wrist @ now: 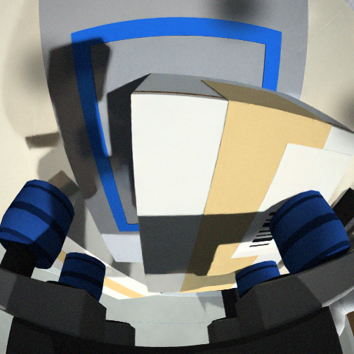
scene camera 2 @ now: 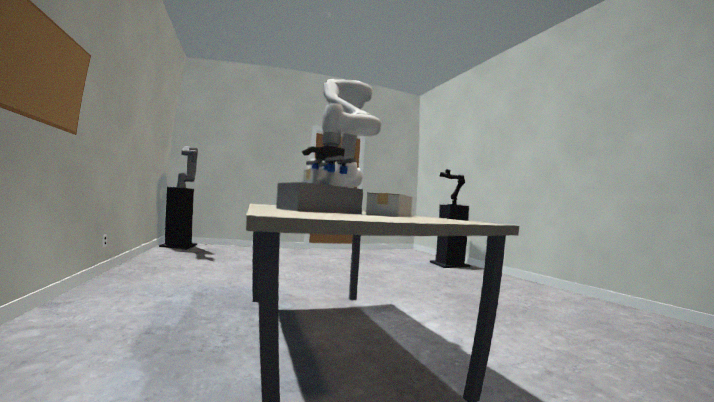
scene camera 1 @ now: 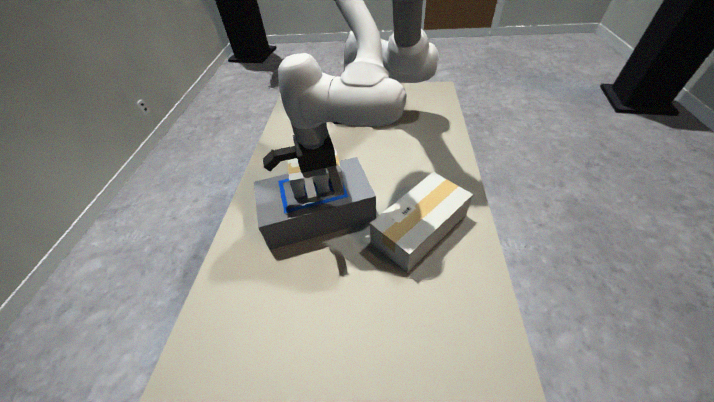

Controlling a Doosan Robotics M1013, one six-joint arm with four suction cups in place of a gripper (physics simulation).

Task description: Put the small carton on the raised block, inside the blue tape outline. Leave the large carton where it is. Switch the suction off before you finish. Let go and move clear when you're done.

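Places are measured from the arm's base along level axes (x back, y right, z up), in centimetres.
Pixels of known places: hand, its tool point: [scene camera 2: 328, 173] [scene camera 1: 319, 174].
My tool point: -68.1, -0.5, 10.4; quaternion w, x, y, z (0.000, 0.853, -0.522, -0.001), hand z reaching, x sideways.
Observation:
Behind a point stands the place of what it marks, as x, y, z.
The small carton [scene camera 1: 293, 169] {-68.5, 7.5, 11.7} [scene camera 2: 308, 175] {-68.8, 9.1, 8.6} [wrist: 175, 155] hangs from my suction gripper [scene camera 1: 315, 172] {-68.1, -0.5, 10.4} [scene camera 2: 329, 167] [wrist: 172, 250], over the raised block [scene camera 1: 361, 187] {-65.4, -12.6, 4.0} [scene camera 2: 320, 197] {-80.4, 3.8, -1.6} [wrist: 175, 7]. The right-hand cups in the wrist view lie over its top; the left-hand ones show beside it. Its underside and any small gap to the block are hidden. The blue tape outline [scene camera 1: 282, 197] {-73.6, 11.0, 4.0} [wrist: 175, 27] shows beyond the carton's left and far sides in the wrist view; the carton covers its lower right part. The large carton [scene camera 1: 420, 215] {-72.3, -31.8, 2.2} [scene camera 2: 390, 205] {-84.0, -26.9, -3.2} [wrist: 122, 287] lies flat on the table, apart from the block.
The block and large carton stand on the beige table [scene camera 1: 350, 340] {-107.6, -17.9, -8.0} [scene camera 2: 380, 227] {-133.6, -7.4, -9.5}, with a narrow gap between them. The white arm [scene camera 1: 345, 100] {-73.3, -12.4, 38.7} [scene camera 2: 350, 122] {-73.4, -8.4, 35.2} reaches over the table from the back. Black pedestals [scene camera 2: 180, 215] [scene camera 2: 452, 240] with small arms stand on the floor beyond the table.

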